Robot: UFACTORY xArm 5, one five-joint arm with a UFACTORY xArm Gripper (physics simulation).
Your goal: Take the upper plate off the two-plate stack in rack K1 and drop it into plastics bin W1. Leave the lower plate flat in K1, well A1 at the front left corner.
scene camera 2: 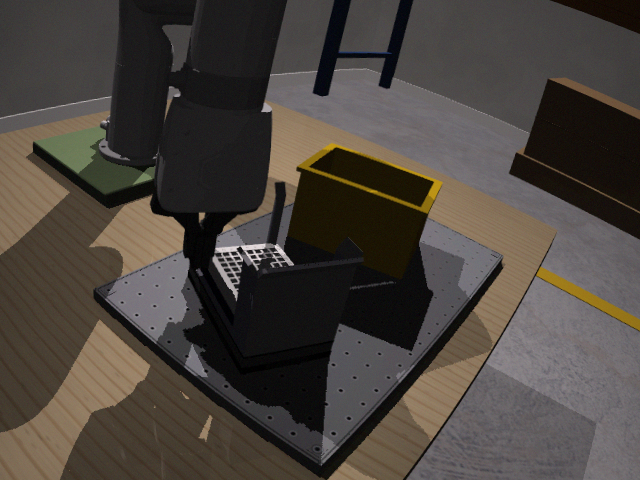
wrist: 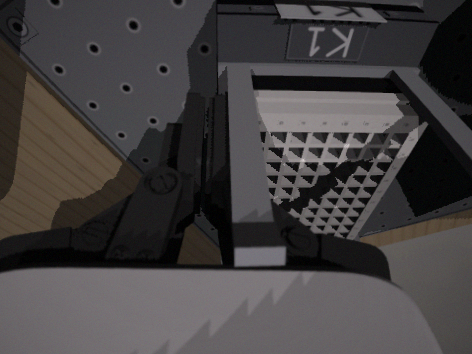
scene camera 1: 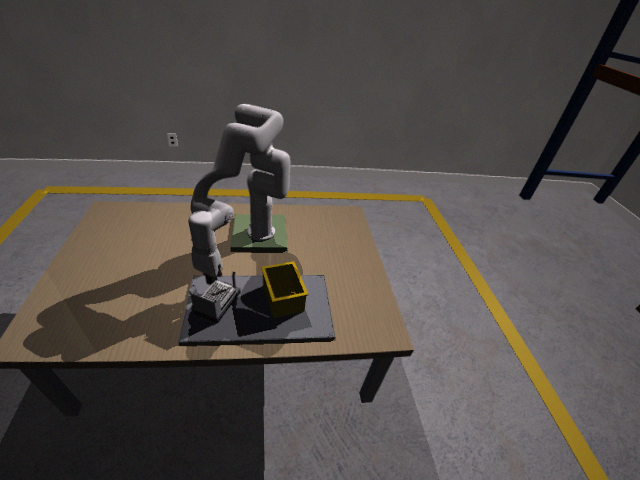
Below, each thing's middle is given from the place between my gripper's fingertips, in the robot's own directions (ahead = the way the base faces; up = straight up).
I see my gripper 70 mm short of the dark gridded plate point(wrist: 260, 82), 20 mm to the right of it and 10 mm above it.
